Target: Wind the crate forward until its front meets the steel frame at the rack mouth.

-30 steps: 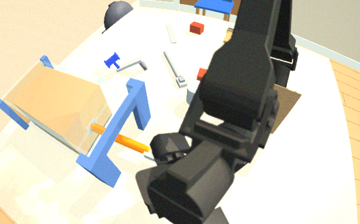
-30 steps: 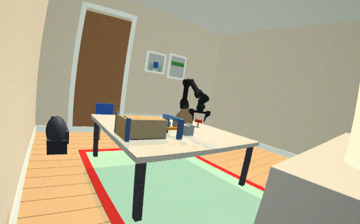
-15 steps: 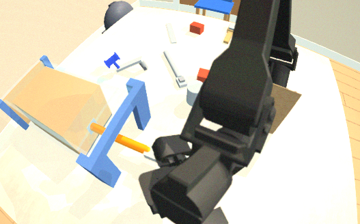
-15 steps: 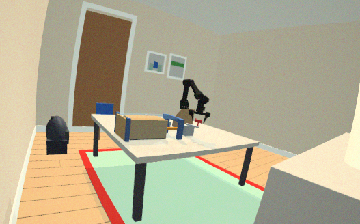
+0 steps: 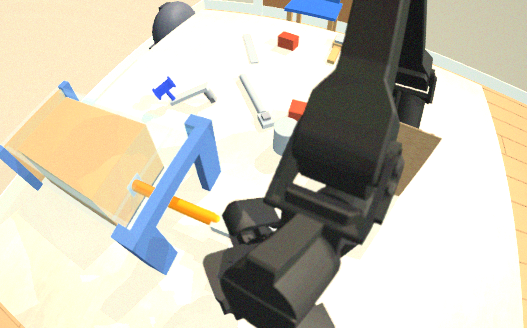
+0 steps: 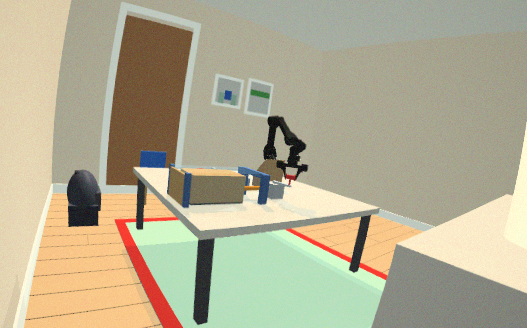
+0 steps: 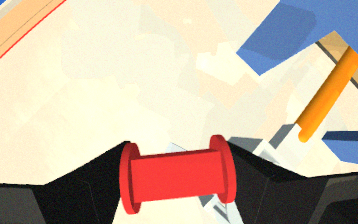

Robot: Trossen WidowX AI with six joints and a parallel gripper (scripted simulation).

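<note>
Now: the red spool-shaped grip 10 mm to the right of my gripper tip and 10 mm behind it. From my gripper tip the other things lie so: grey winch 120 mm to the right, 100 mm below; winch handle 50 mm to the right, 30 mm below; blue steel frame 170 mm ahead, 120 mm to the right, 30 mm below.
</note>
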